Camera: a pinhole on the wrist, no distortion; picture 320 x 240 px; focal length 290.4 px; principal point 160.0 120.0 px. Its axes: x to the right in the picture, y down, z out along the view. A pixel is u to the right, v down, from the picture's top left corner.
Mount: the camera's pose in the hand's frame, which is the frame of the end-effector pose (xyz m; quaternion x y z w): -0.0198 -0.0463 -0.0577 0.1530 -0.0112 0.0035 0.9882
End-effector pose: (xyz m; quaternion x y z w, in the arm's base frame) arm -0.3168 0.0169 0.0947 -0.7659 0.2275 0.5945 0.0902
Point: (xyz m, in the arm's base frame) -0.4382 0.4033 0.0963
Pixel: 90.2 21.3
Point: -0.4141 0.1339 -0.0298
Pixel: 287.2 171.9
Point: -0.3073 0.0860 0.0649
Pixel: 276.1 132.9
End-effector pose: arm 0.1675 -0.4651 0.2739 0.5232 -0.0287 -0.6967 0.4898
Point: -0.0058 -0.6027 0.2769
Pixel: 302.0 219.5
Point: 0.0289 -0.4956 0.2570
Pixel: 250.2 145.0
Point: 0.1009 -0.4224 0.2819
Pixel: 109.6 163.1
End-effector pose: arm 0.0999 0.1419 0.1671 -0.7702 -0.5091 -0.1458 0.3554
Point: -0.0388 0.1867 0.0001
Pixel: 25.7 184.7
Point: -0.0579 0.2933 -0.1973
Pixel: 56.2 224.8
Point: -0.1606 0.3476 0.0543
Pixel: 148.6 53.1
